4 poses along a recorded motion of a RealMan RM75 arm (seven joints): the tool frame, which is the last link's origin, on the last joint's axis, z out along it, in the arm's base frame.
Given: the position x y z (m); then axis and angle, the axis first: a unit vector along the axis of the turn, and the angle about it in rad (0 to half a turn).
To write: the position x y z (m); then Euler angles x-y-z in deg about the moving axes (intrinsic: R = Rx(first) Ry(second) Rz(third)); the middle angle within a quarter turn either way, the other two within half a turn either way. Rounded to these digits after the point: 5 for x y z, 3 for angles.
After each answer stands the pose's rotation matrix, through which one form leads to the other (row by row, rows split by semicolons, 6 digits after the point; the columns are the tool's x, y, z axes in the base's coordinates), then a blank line. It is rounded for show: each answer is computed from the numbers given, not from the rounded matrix.
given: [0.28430, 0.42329, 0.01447, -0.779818, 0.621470, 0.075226, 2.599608]
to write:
[0.28430, 0.42329, 0.01447, -149.974, 12.220, 73.817]
0.272394 -0.938617 0.211659; -0.861008 -0.139588 0.489061; -0.429495 -0.315458 -0.846180

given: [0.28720, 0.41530, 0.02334, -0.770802, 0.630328, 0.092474, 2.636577]
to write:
[0.28720, 0.41530, 0.02334, -150.694, 9.864, 75.965]
0.238936 -0.955805 0.171306; -0.866324 -0.130138 0.482232; -0.438626 -0.263629 -0.859132

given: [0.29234, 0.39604, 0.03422, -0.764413, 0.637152, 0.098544, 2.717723]
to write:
[0.29234, 0.39604, 0.03422, -154.057, 6.780, 78.060]
0.205439 -0.971522 0.118064; -0.890462 -0.135505 0.434414; -0.406045 -0.194377 -0.892942

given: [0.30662, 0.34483, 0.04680, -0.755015, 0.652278, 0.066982, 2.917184]
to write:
[0.30662, 0.34483, 0.04680, -165.252, 2.595, 81.313]
0.150875 -0.987516 0.045275; -0.957705 -0.134662 0.254300; -0.245028 -0.081727 -0.966065

